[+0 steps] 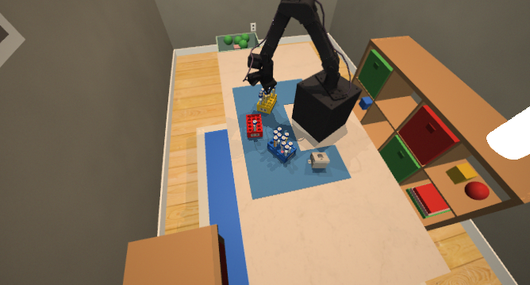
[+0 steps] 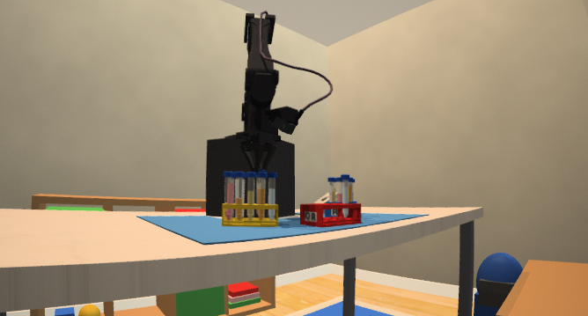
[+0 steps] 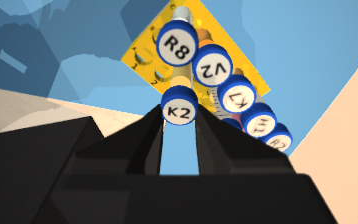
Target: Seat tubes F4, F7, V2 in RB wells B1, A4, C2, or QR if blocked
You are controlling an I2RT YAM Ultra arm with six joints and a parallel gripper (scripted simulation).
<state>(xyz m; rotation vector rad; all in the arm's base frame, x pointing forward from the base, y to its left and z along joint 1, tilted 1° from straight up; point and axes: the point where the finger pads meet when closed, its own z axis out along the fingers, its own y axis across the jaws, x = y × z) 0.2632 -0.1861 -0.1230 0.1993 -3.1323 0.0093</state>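
Now: the tube 6 cm below my hand and 1 cm ahead of it. From my hand the other things lie so: red rack: 13 cm to the left, 12 cm ahead, 10 cm below; tube R8: 6 cm below, 4 cm ahead; rack RB: 10 cm below, 2 cm to the right, 1 cm behind.
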